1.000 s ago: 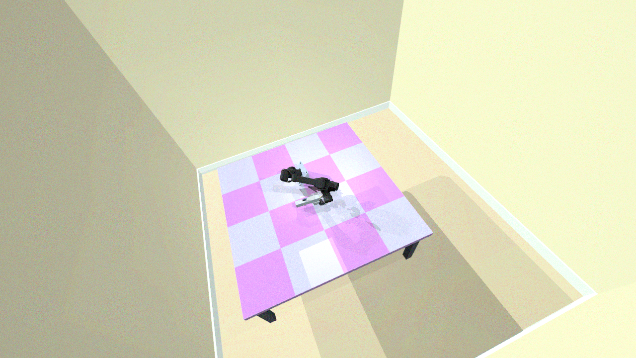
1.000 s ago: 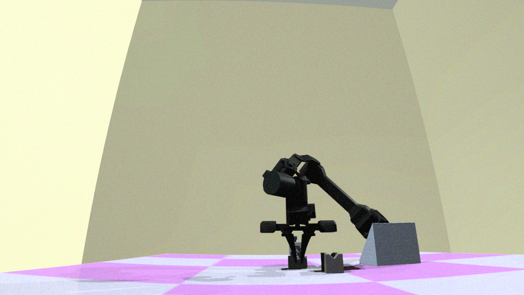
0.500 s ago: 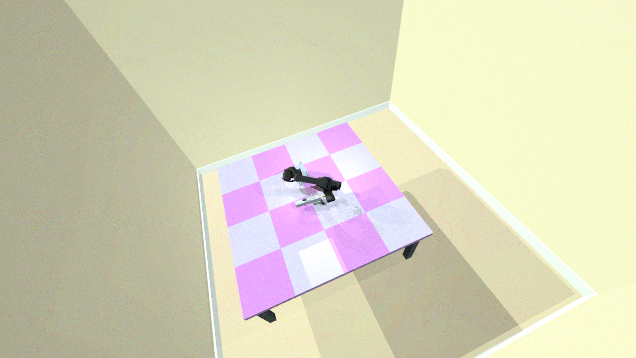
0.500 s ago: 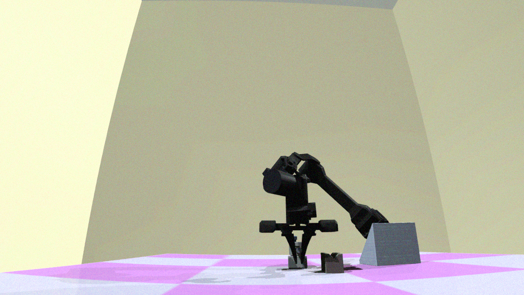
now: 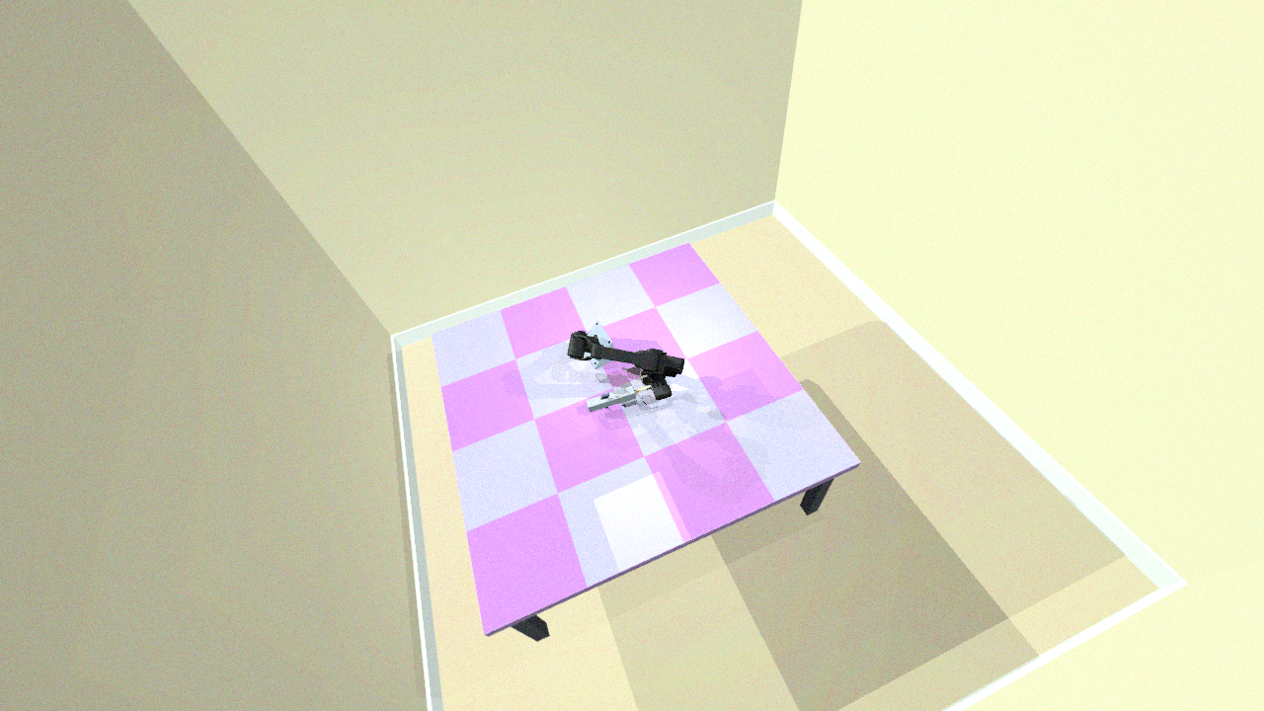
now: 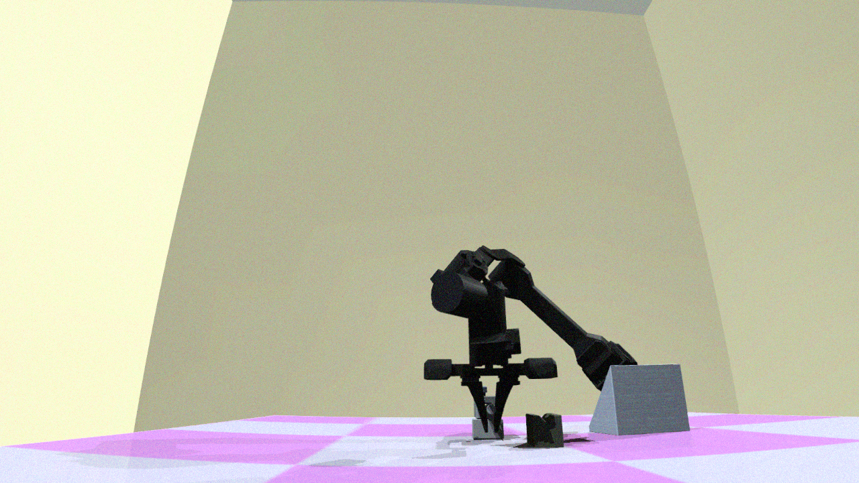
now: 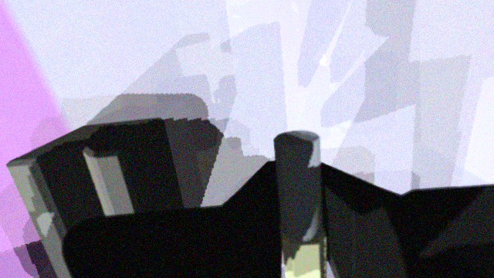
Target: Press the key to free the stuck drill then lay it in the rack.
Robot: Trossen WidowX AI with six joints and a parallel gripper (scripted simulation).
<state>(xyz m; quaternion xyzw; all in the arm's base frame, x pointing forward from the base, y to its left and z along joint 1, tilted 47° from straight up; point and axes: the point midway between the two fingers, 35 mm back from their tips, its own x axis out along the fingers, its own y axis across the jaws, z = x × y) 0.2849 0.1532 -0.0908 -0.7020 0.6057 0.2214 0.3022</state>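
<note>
The rack is 8 cm behind my gripper tip and 1 cm to the right of it. The rest, counted from my gripper tip: key: 1 cm behind, 20 cm to the right, 3 cm above; then grey holder block: 1 cm behind, 18 cm to the right, 2 cm above; then drill: 4 cm to the right, 3 cm above.
</note>
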